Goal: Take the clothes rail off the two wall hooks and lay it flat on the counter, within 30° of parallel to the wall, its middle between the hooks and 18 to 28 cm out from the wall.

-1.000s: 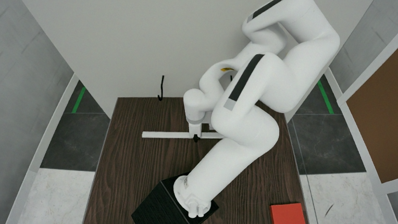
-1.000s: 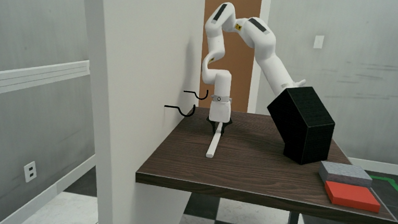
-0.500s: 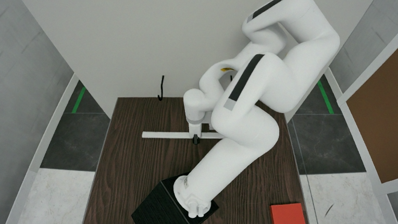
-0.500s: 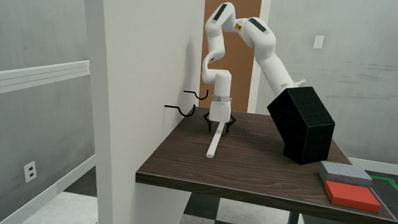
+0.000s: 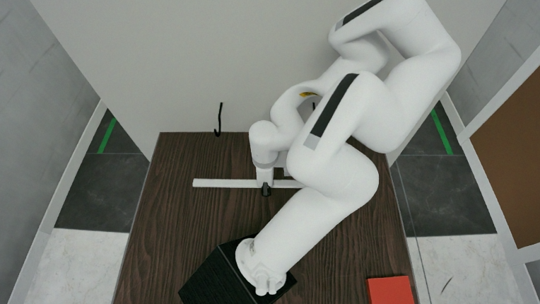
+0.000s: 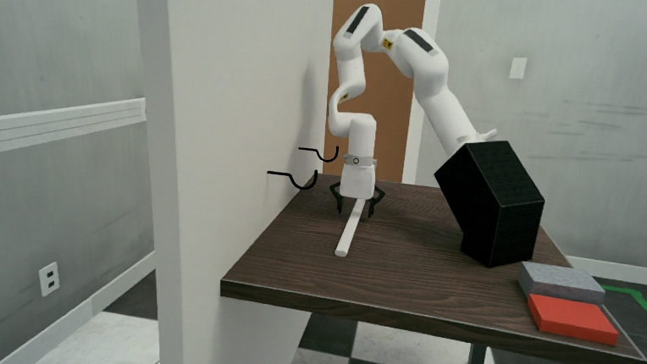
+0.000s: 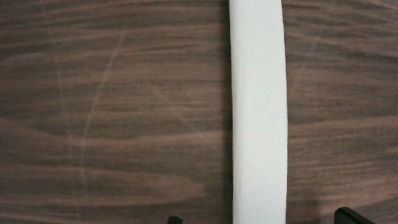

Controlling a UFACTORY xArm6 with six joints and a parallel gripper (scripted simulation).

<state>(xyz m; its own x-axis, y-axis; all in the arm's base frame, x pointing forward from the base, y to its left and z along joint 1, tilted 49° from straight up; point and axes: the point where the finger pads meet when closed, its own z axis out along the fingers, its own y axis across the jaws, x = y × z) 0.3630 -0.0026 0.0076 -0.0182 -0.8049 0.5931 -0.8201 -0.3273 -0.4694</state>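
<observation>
Now: hand 2 cm above the white clothes rail. The rest, counted from my hand: white wall (40 cm above, 26 cm ahead, 1 cm to the right); grey block (48 cm behind, 29 cm to the left).
</observation>
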